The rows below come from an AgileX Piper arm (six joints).
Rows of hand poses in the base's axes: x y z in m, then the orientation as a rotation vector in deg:
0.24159 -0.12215 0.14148 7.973 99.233 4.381
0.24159 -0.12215 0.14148 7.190 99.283 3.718
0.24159 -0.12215 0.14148 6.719 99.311 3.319
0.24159 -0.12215 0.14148 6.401 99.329 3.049
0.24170 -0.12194 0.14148 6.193 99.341 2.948
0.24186 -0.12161 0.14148 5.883 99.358 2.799
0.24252 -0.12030 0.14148 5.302 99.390 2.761
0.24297 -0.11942 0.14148 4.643 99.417 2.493
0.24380 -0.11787 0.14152 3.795 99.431 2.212
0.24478 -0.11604 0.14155 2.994 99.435 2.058
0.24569 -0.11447 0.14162 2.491 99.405 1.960
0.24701 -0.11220 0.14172 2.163 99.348 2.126
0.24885 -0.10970 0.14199 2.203 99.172 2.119
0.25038 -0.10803 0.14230 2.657 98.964 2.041
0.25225 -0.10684 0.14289 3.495 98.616 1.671
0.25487 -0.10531 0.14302 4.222 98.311 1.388
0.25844 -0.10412 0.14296 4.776 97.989 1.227
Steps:
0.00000 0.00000 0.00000 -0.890 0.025 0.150
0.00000 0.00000 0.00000 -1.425 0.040 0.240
0.00000 0.00000 0.00000 -1.787 0.051 0.300
0.00011 0.00021 0.00000 -1.973 0.055 0.382
0.00027 0.00054 0.00000 -2.249 0.061 0.506
0.00093 0.00185 0.00000 -2.605 0.063 0.875
0.00138 0.00273 0.00000 -3.160 0.068 1.165
0.00221 0.00428 0.00004 -3.830 0.053 1.573
0.00319 0.00611 0.00007 -4.389 0.029 2.021
0.00410 0.00768 0.00014 -4.742 -0.018 2.300
0.00542 0.00995 0.00024 -4.818 -0.095 2.610
0.00726 0.01245 0.00051 -4.803 -0.269 2.568
0.00879 0.01412 0.00082 -4.601 -0.455 2.206
0.01066 0.01531 0.00141 -4.377 -0.749 1.410
0.01328 0.01684 0.00154 -4.157 -1.006 0.741
0.01685 0.01803 0.00148 -3.954 -1.292 0.255

